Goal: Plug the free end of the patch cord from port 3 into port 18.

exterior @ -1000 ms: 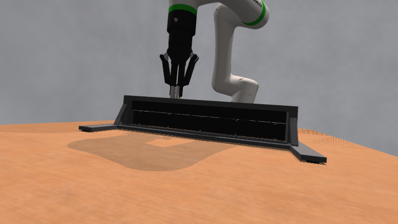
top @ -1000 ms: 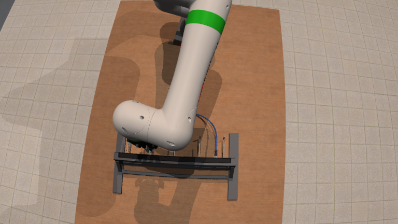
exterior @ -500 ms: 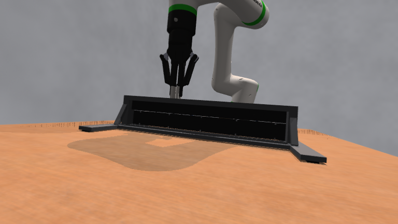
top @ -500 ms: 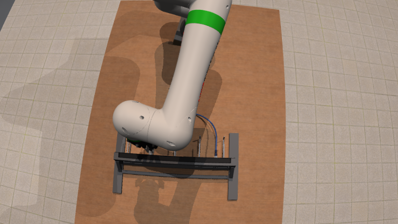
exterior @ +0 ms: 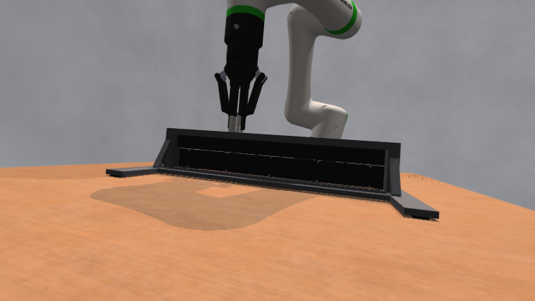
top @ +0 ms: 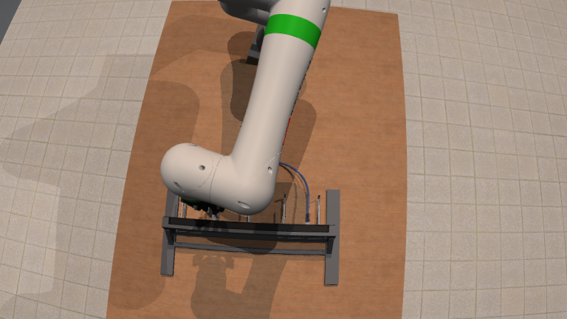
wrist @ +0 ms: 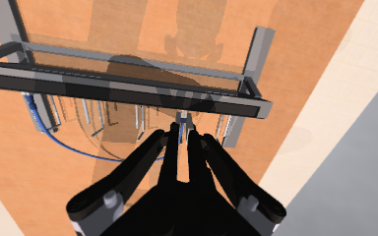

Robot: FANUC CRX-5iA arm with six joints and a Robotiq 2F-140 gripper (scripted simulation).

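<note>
My gripper is now 10 mm short of the grey cord plug and 30 mm above it.
</note>
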